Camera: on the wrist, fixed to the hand. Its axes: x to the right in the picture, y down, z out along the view.
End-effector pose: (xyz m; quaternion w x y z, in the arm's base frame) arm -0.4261 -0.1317 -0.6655 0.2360 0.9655 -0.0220 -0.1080
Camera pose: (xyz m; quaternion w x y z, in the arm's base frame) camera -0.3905 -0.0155 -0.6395 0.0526 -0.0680 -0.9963 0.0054
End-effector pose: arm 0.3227 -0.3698 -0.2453 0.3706 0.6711 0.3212 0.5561
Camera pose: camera 0.2429 -0.2953 -0.3046 0.5030 -0.4367 0.7261 -0.1703
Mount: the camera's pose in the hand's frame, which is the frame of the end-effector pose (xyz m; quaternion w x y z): 0.0187 -0.0909 -0.0827 0.0319 -0.0409 0.2361 -0.9703
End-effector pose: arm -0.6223 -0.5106 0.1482 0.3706 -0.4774 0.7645 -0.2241
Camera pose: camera -0.6406 -0.5686 0.2566 0.4057 0.7193 0.3422 0.4482
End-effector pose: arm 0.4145 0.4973 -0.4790 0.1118 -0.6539 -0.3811 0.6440
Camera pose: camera 0.4567 0.6000 -0.4232 0.6917 0.1923 -0.6466 -0.2579
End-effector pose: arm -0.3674 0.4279 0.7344 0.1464 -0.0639 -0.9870 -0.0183
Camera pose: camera -0.3734 0.3355 0.8174 0.2173 0.9540 -0.0582 -0.1981
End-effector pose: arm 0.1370 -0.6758 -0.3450 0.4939 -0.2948 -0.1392 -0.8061
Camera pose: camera 0.0229 -0.6888 -0.3926 0.7456 -0.2958 0.1409 0.5803
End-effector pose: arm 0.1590 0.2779 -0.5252 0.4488 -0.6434 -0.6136 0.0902
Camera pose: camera 0.1540 0.2414 -0.4065 0.2204 0.5352 -0.5416 -0.6096
